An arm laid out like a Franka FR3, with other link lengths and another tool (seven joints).
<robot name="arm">
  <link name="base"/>
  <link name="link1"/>
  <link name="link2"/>
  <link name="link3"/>
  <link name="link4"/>
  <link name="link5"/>
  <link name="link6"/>
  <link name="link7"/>
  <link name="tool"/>
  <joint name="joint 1" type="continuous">
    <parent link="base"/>
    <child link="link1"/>
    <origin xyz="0 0 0.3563" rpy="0 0 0"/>
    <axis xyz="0 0 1"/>
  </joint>
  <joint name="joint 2" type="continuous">
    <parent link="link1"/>
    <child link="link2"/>
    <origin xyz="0 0 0" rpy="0 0 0"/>
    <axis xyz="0 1 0"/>
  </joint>
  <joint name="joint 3" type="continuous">
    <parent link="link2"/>
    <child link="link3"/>
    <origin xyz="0 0 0.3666" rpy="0 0 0"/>
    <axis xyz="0 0 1"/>
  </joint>
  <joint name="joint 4" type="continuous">
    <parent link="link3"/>
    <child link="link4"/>
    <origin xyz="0.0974 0 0" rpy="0 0 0"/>
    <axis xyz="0 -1 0"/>
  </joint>
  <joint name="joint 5" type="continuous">
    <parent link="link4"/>
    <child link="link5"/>
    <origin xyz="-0.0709 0 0.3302" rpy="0 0 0"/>
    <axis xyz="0 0 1"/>
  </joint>
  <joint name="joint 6" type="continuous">
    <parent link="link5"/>
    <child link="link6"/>
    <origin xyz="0 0 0" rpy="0 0 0"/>
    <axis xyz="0 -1 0"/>
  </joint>
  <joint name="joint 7" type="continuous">
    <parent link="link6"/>
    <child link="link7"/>
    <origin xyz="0.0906 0 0" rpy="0 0 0"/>
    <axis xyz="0 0 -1"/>
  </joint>
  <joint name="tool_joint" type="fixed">
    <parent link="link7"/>
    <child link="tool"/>
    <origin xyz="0.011 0.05 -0.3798" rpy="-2.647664 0 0.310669"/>
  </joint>
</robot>
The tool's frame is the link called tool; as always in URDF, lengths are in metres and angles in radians. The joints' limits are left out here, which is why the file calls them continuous.
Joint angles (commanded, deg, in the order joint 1, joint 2, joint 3, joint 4, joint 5, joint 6, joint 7), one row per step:
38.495 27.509 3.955 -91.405 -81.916 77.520 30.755
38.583 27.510 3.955 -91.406 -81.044 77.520 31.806
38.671 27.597 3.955 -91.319 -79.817 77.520 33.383
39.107 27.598 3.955 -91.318 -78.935 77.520 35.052
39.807 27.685 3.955 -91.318 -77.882 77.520 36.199
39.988 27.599 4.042 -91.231 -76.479 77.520 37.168
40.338 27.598 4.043 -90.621 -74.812 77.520 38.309
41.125 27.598 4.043 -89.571 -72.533 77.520 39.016
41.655 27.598 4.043 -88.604 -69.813 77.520 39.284
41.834 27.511 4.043 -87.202 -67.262 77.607 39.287
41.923 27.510 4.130 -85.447 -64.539 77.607 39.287
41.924 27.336 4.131 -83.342 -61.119 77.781 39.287
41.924 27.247 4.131 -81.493 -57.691 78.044 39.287
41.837 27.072 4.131 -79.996 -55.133 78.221 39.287
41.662 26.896 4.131 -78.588 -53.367 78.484 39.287
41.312 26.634 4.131 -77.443 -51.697 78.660 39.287
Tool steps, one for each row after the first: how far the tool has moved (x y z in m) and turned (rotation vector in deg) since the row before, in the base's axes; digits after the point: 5 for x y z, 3 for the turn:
-0.00252 0.00075 -0.00493 1.033 -0.412 -0.388
-0.00318 0.00100 -0.00725 1.492 -0.669 -0.615
-0.00276 0.00519 -0.00474 1.298 -0.960 -0.130
-0.00434 0.00805 -0.00670 1.115 -0.315 0.079
-0.00499 0.00276 -0.00673 1.448 -0.106 -0.534
-0.00457 0.00542 -0.00601 1.955 -0.426 -0.624
-0.00705 0.01175 -0.00729 2.453 0.056 -0.427
-0.00914 0.00910 -0.01026 2.485 0.826 -0.778
-0.00626 0.00767 -0.00636 2.699 0.612 -0.889
-0.00615 0.00931 -0.00613 3.002 0.600 -0.989
-0.00680 0.01159 -0.00612 3.912 0.680 -1.194
-0.00729 0.01294 -0.00780 3.765 0.930 -1.004
-0.00476 0.01010 -0.00347 2.976 0.539 -0.783
-0.00087 0.00834 0.00039 2.454 0.031 -0.514
-0.00107 0.00529 0.00079 2.218 0.099 -0.680

